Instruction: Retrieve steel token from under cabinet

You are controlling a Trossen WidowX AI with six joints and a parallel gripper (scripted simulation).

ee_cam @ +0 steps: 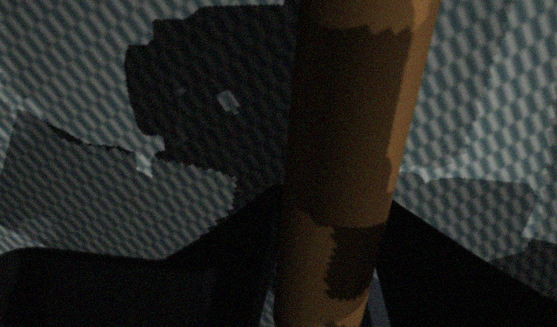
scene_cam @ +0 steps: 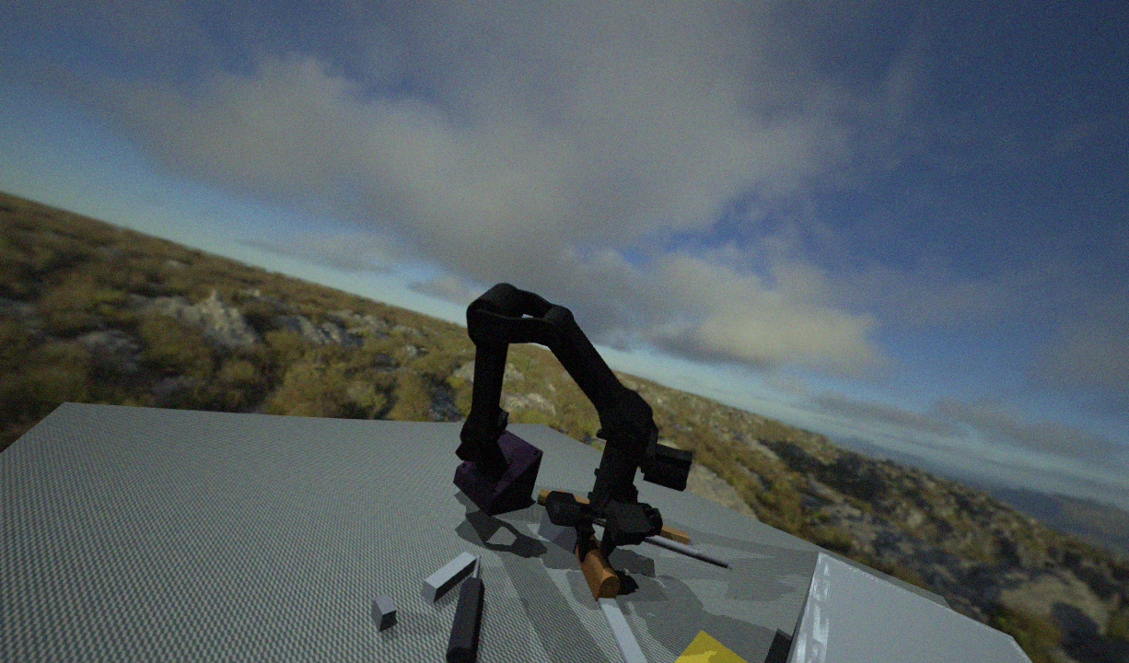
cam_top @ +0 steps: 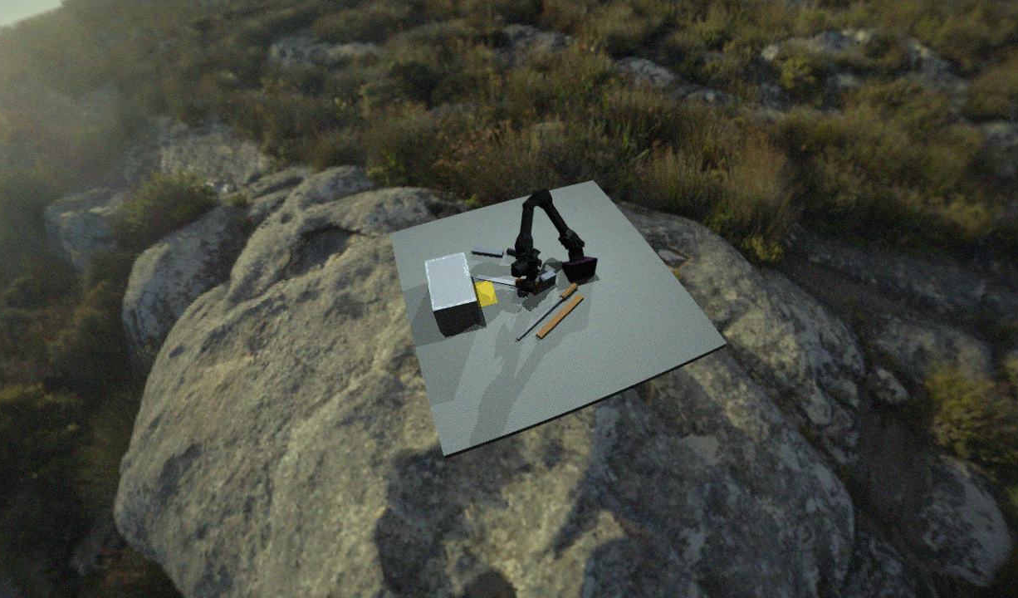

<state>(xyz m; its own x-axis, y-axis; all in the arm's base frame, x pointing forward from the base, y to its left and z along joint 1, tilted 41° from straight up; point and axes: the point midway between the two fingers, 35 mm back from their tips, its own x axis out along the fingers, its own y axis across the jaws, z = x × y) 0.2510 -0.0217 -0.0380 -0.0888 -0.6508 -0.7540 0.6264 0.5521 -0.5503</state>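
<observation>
The grey block lies 80 mm behind my gripper tip, 20 mm to the left of it and 20 mm above it. Round my gripper tip: grey bar (90 mm behind, 200 mm to the right); small grey cube (80 mm behind, 300 mm to the right); wooden stick (50 mm behind, 210 mm to the left).
</observation>
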